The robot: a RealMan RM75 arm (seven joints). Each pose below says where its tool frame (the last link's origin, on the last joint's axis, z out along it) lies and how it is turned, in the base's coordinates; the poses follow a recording.
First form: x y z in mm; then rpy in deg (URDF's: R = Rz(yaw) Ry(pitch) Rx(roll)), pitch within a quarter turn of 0, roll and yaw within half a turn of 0.
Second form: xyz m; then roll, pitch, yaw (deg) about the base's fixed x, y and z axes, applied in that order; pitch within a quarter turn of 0, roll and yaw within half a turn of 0. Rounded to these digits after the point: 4 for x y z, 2 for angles.
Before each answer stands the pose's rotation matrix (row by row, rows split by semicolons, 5 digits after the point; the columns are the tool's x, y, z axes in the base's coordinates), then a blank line. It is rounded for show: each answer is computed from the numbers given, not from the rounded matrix.
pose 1, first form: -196.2 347.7 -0.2 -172.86 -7.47 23.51
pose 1, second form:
0.90921 0.41063 0.06871; 0.39552 -0.90343 0.16544; 0.13001 -0.12324 -0.98382

-0.1962 0.3477 -0.0002 -172.86 -7.47 23.51
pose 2, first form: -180.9 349.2 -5.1 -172.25 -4.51 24.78
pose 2, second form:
0.90511 0.42493 0.01422; 0.41784 -0.89519 0.15509; 0.07863 -0.13443 -0.98780

-0.1809 0.3492 -0.0051 -172.25 -4.51 24.78
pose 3, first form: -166.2 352.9 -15.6 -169.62 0.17 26.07
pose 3, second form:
0.89825 0.43180 -0.08180; 0.43947 -0.88379 0.16056; -0.00297 -0.18018 -0.98363

-0.1662 0.3529 -0.0156 -169.62 0.17 26.07
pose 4, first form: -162.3 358.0 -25.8 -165.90 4.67 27.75
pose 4, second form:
0.88205 0.43403 -0.18331; 0.46407 -0.86756 0.17883; -0.08142 -0.24281 -0.96665

-0.1623 0.3580 -0.0258 -165.90 4.67 27.75
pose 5, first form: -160.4 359.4 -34.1 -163.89 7.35 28.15
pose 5, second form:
0.87447 0.42196 -0.23928; 0.46790 -0.86384 0.18668; -0.12793 -0.27520 -0.95284

-0.1604 0.3594 -0.0341 -163.89 7.35 28.15
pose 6, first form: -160.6 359.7 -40.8 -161.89 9.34 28.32
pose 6, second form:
0.86864 0.40649 -0.28325; 0.46811 -0.86063 0.20046; -0.16229 -0.30672 -0.93786

-0.1606 0.3597 -0.0408 -161.89 9.34 28.32
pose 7, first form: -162.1 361.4 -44.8 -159.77 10.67 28.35
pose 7, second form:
0.86485 0.38922 -0.31709; 0.46665 -0.85618 0.22182; -0.18515 -0.33981 -0.92209

-0.1621 0.3614 -0.0448 -159.77 10.67 28.35
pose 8, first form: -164.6 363.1 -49.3 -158.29 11.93 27.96
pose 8, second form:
0.86420 0.36806 -0.34307; 0.45873 -0.85647 0.23669; -0.20672 -0.36192 -0.90900

-0.1646 0.3631 -0.0493 -158.29 11.93 27.96
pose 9, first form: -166.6 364.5 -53.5 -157.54 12.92 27.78
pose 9, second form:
0.86234 0.35515 -0.36087; 0.45428 -0.85745 0.24170; -0.22359 -0.37237 -0.90075

-0.1666 0.3645 -0.0535 -157.54 12.92 27.78
